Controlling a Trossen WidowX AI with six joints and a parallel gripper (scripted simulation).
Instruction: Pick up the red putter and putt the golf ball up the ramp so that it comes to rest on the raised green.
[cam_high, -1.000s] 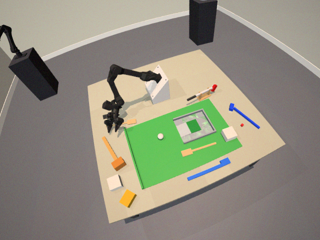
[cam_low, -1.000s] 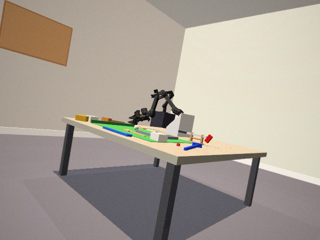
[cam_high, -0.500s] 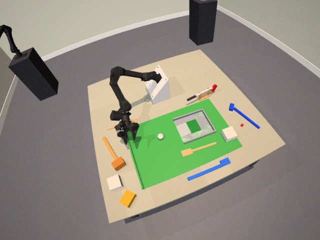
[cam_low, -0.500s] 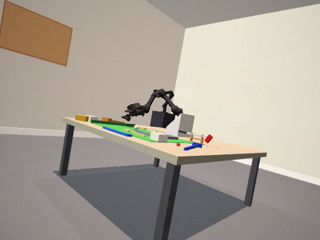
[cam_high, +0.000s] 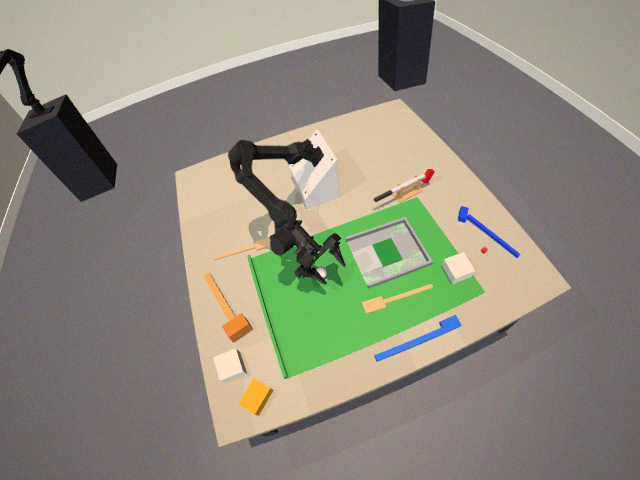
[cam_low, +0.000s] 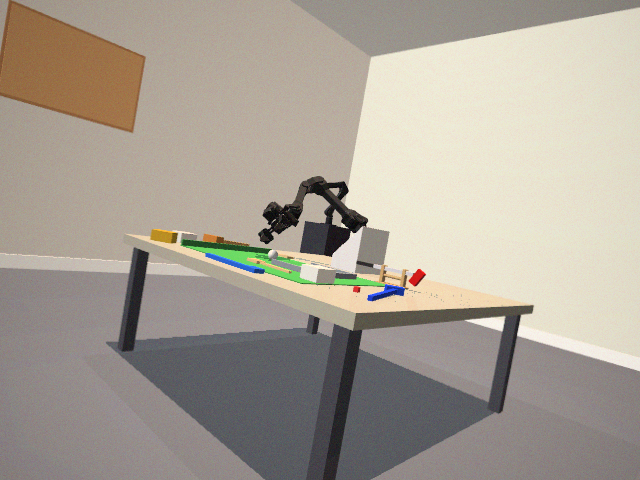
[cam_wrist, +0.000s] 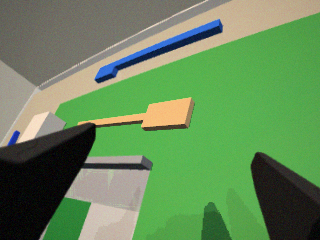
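My gripper tip is now 20 mm past the green mat, 100 mm to the right of it and 110 mm above it. The rest, counted from my gripper tip: red putter (300 mm behind, 420 mm to the left, 50 mm below); white golf ball (70 mm behind, 30 mm to the right, 80 mm below); yellow block (260 mm ahead, 360 mm to the right, 80 mm below).
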